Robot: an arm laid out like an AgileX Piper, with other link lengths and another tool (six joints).
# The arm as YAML. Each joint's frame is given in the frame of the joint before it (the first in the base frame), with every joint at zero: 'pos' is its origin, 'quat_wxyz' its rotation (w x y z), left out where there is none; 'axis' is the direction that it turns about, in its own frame. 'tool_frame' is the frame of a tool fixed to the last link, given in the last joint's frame.
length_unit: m
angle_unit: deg
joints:
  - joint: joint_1
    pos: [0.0, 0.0, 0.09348]
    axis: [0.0, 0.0, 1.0]
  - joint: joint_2
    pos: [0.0, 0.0, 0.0]
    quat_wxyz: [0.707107, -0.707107, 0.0, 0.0]
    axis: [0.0, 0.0, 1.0]
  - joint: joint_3
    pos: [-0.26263, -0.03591, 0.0]
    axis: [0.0, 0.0, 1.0]
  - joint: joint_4
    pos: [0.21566, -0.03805, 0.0]
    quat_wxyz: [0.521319, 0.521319, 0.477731, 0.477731]
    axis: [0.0, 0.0, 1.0]
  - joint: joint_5
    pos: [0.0, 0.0, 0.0]
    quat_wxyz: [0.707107, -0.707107, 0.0, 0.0]
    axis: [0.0, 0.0, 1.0]
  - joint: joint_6
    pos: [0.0, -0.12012, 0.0]
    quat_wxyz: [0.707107, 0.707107, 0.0, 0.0]
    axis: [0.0, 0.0, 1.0]
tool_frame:
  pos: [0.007, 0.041, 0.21]
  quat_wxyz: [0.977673, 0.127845, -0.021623, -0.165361]
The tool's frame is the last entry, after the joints.
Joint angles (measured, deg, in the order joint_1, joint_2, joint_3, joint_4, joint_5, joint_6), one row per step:
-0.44 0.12 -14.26 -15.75 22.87 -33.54
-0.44 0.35 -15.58 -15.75 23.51 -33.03
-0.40 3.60 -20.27 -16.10 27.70 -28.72
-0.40 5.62 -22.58 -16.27 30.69 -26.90
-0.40 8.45 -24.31 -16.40 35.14 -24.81
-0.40 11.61 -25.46 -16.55 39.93 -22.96
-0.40 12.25 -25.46 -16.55 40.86 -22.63
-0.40 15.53 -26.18 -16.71 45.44 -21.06
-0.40 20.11 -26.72 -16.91 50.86 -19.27
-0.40 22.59 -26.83 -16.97 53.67 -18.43
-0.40 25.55 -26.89 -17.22 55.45 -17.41
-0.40 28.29 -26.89 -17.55 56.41 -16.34
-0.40 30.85 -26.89 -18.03 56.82 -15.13
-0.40 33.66 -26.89 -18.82 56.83 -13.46
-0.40 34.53 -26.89 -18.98 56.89 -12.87
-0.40 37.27 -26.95 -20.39 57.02 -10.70
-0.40 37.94 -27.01 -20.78 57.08 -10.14
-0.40 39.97 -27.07 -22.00 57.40 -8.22
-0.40 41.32 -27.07 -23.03 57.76 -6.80
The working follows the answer.
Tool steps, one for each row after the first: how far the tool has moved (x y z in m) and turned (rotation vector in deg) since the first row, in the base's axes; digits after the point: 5 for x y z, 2 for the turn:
-0.00117 -0.00057 0.00774 0.56 -0.53 -0.19
-0.00348 -0.00459 0.01445 4.92 1.51 -1.66
-0.00517 -0.00812 0.01068 6.86 3.82 -2.77
-0.00865 -0.01318 -0.00954 9.19 8.81 -4.58
-0.01540 -0.01861 -0.03738 11.20 15.01 -6.77
-0.01733 -0.01953 -0.04470 11.56 16.46 -7.23
-0.02847 -0.02452 -0.07387 13.11 22.98 -9.61
-0.04758 -0.03005 -0.11065 14.61 31.63 -12.82
-0.06050 -0.03254 -0.12964 15.21 36.38 -14.59
-0.07105 -0.03484 -0.14535 15.65 40.61 -16.27
-0.07874 -0.03682 -0.15700 15.99 43.89 -17.71
-0.08403 -0.03902 -0.16571 16.28 46.40 -19.05
-0.08786 -0.04225 -0.17340 16.60 48.60 -20.64
-0.08936 -0.04286 -0.17595 16.83 49.33 -21.17
-0.09344 -0.04907 -0.18229 16.93 51.20 -23.31
-0.09436 -0.05083 -0.18352 16.92 51.61 -23.87
-0.09840 -0.05641 -0.18805 17.01 52.98 -25.80
-0.10200 -0.06132 -0.19112 16.92 53.93 -27.32

Tool pose at each row, in the base's axes (x y z in m, rotation vector in deg; rounded; the steps above come from the unrounded poses):
0.26553 -0.01482 0.16731 -39.20 75.30 -65.61
0.26436 -0.01539 0.17505 -38.33 75.22 -65.47
0.26205 -0.01942 0.18176 -35.58 79.73 -63.00
0.26036 -0.02294 0.17798 -34.95 83.11 -61.92
0.25688 -0.02800 0.15777 -35.27 89.26 -60.36
0.25013 -0.03343 0.12993 -36.30 96.46 -58.86
0.24820 -0.03435 0.12260 -36.65 98.08 -58.52
0.23706 -0.03934 0.09344 -38.04 105.46 -57.17
0.21795 -0.04488 0.05666 -40.19 115.07 -55.51
0.20503 -0.04736 0.03766 -41.49 120.27 -54.62
0.19448 -0.04967 0.02196 -42.66 124.92 -53.88
0.18679 -0.05164 0.01031 -43.44 128.60 -53.34
0.18150 -0.05385 0.00160 -43.84 131.58 -53.06
0.17766 -0.05707 -0.00609 -43.83 134.45 -53.05
0.17617 -0.05768 -0.00865 -43.71 135.45 -52.94
0.17208 -0.06389 -0.01499 -43.27 138.27 -53.69
0.17117 -0.06565 -0.01621 -43.13 138.93 -53.94
0.16713 -0.07124 -0.02074 -42.51 141.21 -54.75
0.16353 -0.07614 -0.02381 -42.06 142.84 -55.58

